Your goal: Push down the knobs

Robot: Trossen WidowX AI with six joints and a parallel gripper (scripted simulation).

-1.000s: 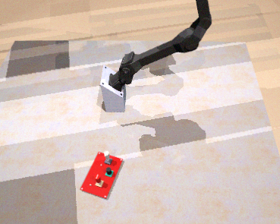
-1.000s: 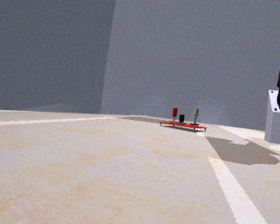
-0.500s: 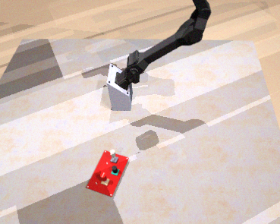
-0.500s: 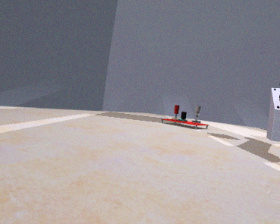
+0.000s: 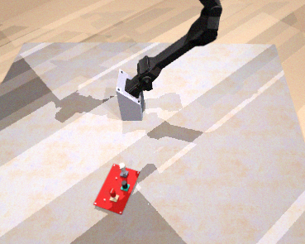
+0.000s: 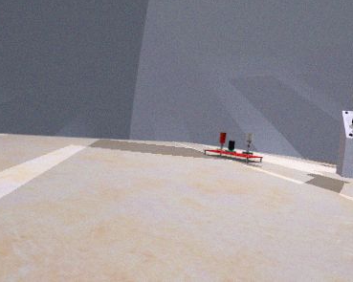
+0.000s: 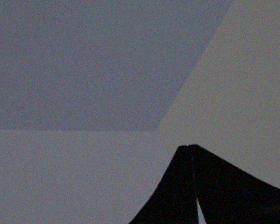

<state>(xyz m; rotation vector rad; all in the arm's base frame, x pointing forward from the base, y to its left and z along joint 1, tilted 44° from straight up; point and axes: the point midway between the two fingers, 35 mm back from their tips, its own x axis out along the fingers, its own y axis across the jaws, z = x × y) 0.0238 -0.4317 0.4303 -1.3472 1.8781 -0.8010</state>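
Right now my gripper tip is 69 cm above the grey knob, 29 cm short of it and 3 cm to the right of it. Also, from my gripper tip: red knob (69 cm below, 38 cm ahead, 1 cm to the left).
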